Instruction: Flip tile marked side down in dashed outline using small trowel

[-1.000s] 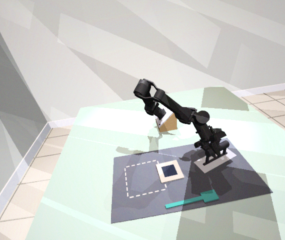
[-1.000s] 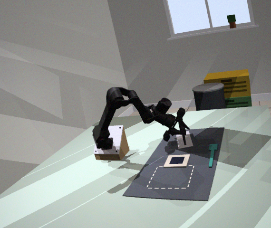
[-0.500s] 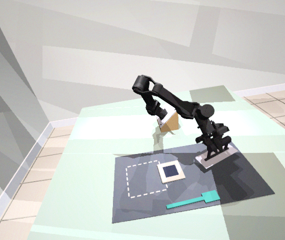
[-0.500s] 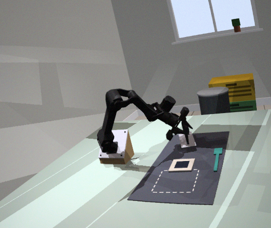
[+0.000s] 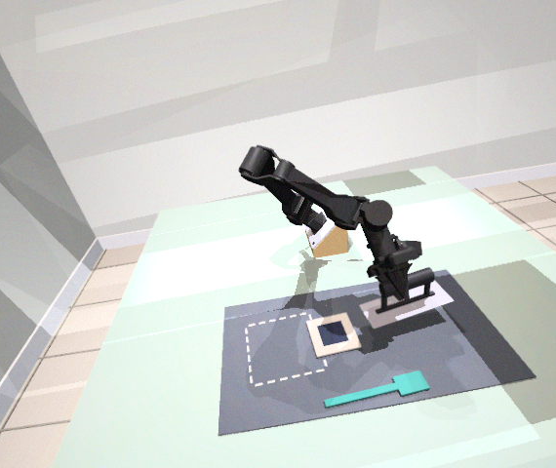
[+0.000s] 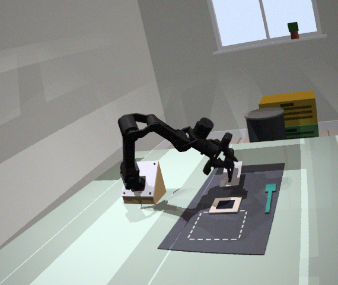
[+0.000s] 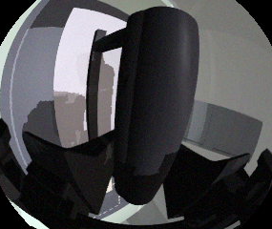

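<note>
Right now the dark mat is 11 cm to the right of my gripper tip and 11 cm below it. The rest, counted from my gripper tip: teal trowel 14 cm ahead, 10 cm to the right, 9 cm below; then tile 16 cm to the right, 9 cm below, 2 cm behind.
</note>
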